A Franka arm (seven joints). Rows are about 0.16 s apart.
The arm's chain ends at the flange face. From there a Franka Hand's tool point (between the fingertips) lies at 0.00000 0.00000 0.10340 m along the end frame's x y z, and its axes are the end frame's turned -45 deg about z.
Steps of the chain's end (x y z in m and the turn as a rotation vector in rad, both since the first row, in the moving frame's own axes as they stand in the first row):
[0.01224, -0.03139, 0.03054, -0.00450, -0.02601, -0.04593]
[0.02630, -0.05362, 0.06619, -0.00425, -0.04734, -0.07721]
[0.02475, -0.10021, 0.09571, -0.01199, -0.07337, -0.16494]
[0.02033, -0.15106, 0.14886, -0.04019, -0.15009, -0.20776]
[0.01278, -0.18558, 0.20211, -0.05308, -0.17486, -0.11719]
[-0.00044, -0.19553, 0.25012, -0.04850, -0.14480, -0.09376]
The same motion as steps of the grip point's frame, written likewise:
[0.02859, -0.01506, 0.03050, 0.01521, -0.02157, -0.04593]
[0.05262, -0.02232, 0.06607, 0.03047, -0.03648, -0.07721]
[0.08178, -0.05731, 0.09543, 0.04340, -0.06036, -0.16494]
[0.10660, -0.09895, 0.14762, 0.07771, -0.13455, -0.20776]
[0.12321, -0.13005, 0.20039, 0.08611, -0.16118, -0.11719]
[0.12356, -0.14491, 0.24892, 0.06809, -0.13668, -0.09376]

